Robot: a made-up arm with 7 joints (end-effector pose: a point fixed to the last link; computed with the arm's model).
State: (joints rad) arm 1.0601 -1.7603 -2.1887 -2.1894 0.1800 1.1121 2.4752
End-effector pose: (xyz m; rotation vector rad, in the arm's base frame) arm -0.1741 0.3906 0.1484 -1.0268 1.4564 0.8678
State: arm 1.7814 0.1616 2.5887 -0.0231 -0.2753 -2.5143 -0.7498
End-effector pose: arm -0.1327 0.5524 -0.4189 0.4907 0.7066 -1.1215
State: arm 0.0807 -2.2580 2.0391 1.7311 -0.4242 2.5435 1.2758
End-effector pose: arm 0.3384 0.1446 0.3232 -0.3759 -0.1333 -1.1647
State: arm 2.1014 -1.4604 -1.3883 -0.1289 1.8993 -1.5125 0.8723
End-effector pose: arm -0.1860 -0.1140 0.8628 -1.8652 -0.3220 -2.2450
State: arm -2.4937 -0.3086 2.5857 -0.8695 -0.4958 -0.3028 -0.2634
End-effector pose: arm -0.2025 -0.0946 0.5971 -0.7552 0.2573 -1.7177
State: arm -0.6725 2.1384 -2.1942 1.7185 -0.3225 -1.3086 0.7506
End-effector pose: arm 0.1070 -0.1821 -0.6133 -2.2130 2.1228 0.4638
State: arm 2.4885 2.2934 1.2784 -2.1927 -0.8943 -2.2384 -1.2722
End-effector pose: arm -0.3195 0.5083 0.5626 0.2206 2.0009 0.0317
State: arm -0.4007 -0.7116 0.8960 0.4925 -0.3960 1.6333 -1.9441
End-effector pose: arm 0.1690 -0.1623 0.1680 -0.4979 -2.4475 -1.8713
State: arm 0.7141 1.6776 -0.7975 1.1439 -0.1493 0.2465 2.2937
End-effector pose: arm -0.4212 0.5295 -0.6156 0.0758 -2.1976 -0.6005
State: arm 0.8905 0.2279 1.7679 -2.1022 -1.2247 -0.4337 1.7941
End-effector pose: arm 0.0777 -0.0201 -0.3502 1.6981 0.3650 -0.0594
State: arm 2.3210 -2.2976 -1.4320 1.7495 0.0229 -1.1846 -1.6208
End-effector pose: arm -0.6319 0.2521 0.5669 2.7637 -0.7759 1.2094
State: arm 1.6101 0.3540 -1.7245 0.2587 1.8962 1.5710 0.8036
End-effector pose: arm -0.6068 -0.1831 -0.1167 1.3762 -0.3725 -0.8915
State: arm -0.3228 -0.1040 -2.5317 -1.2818 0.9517 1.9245 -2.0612
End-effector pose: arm 0.5462 -0.0067 -0.2610 -1.2524 -0.8609 0.0096
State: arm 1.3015 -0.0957 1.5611 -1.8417 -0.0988 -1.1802 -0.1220
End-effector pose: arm -0.6929 0.1836 -0.2502 -0.1732 -0.7431 -3.0118
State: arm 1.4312 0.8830 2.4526 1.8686 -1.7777 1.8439 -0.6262
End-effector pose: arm -0.0914 0.1011 0.0373 1.1083 -0.3663 -1.2544
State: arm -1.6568 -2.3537 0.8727 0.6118 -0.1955 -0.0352 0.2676
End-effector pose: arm 0.0594 0.0916 -0.4644 1.7623 0.6438 -1.8356
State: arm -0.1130 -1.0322 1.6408 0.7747 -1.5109 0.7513 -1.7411
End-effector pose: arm -0.0010 0.0754 0.0357 -2.0864 -0.6327 -1.7346
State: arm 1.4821 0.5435 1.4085 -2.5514 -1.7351 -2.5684 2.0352
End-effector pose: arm -0.5490 0.2158 -0.3432 0.1101 -2.2826 1.1921
